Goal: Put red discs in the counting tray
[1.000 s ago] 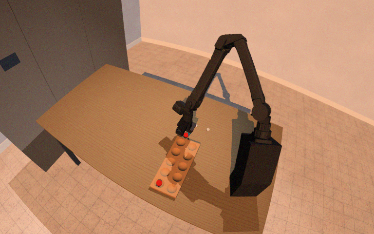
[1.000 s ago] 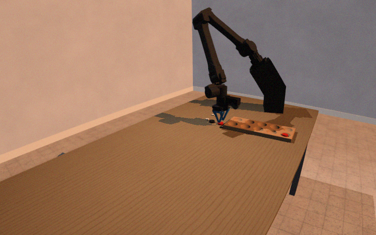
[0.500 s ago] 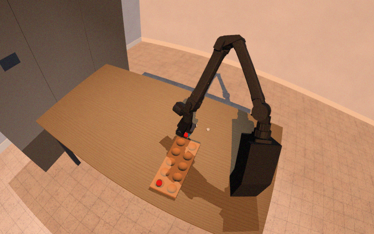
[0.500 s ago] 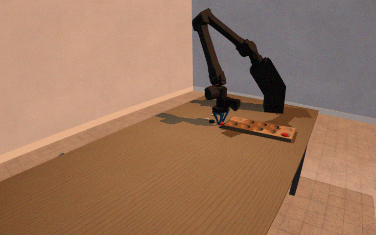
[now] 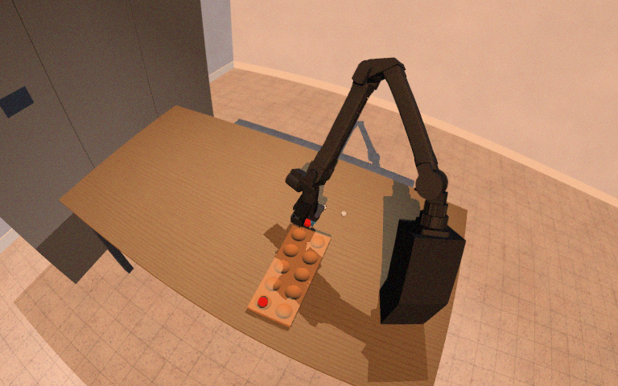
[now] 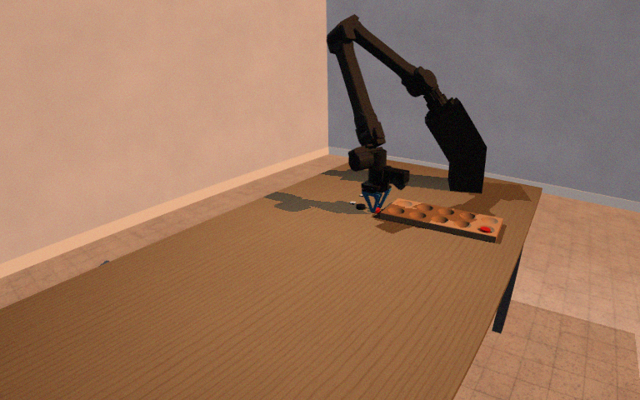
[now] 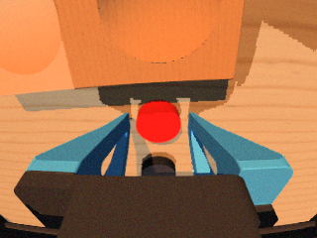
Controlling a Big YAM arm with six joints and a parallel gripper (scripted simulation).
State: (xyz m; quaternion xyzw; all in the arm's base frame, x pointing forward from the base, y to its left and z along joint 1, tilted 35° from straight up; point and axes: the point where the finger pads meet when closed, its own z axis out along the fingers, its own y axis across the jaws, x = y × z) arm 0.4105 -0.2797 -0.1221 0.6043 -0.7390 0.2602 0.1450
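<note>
Right now my hand is 6 cm to the left of the black disc, 1 cm past it and 1 cm above it. The rest, counted from my hand: orange counting tray 23 cm to the left, 1 cm ahead.
</note>
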